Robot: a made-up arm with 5 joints.
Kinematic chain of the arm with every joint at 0, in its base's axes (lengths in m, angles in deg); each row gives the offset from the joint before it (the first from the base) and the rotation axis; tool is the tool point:
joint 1: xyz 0 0 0.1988 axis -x
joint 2: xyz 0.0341 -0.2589 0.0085 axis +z
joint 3: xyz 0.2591 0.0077 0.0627 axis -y
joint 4: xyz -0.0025 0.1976 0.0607 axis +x
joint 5: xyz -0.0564 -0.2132 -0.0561 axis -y
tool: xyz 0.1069 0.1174 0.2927
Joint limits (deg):
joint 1: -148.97..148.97
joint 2: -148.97..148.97
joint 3: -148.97..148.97
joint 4: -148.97..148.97
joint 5: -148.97..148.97
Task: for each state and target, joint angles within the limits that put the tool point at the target. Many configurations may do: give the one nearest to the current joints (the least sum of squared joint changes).
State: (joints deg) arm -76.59 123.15 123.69 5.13 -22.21
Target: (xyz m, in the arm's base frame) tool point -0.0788 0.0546 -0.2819
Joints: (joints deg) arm -90.94 146.18 124.71 -32.61 -3.93
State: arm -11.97 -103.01 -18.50 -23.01 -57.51
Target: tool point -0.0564 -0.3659 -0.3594
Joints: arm -45.70 -112.68 -40.48 -16.65 -88.33
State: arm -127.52 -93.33 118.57 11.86 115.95
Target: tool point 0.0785 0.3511 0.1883
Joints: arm -148.91 -98.00 80.75 23.48 64.10
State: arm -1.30 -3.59 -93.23 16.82 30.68
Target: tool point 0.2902 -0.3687 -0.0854
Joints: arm -28.56 -34.20 -121.33 49.05 -8.35
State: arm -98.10 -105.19 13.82 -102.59 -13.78
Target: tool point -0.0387 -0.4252 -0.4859
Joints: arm -79.85 -137.66 23.98 -90.04 -38.21
